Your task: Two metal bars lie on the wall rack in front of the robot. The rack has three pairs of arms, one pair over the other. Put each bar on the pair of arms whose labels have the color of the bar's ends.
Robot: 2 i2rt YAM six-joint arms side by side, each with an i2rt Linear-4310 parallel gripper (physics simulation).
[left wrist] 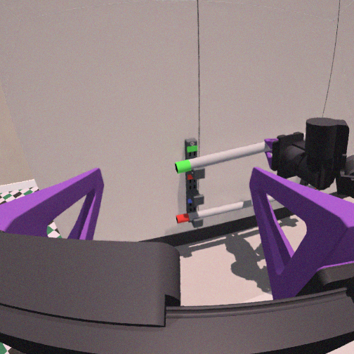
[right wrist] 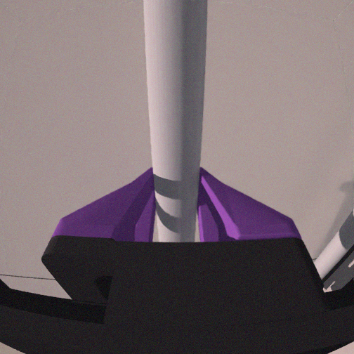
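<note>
The rack's left post (left wrist: 191,187) carries green, red and blue labels from top to bottom, in the left wrist view. The green-ended bar (left wrist: 227,154) (right wrist: 175,100) is held in front of the post, its green end just below the green label; whether it touches an arm I cannot tell. The red-ended bar (left wrist: 222,210) lies on the lowest arm, beside the blue label. My right gripper (left wrist: 265,144) (right wrist: 176,175) is shut on the green-ended bar. My left gripper (left wrist: 176,175) is open and empty, well back from the rack. The rack's right post is mostly hidden behind the right arm.
The pale wall (left wrist: 110,90) stands behind the rack, with a dark strip (left wrist: 170,238) along its foot. A green-and-white checkered surface (left wrist: 17,196) shows at the far left. The right arm (left wrist: 325,155) fills the right side of the left wrist view, in front of the wall.
</note>
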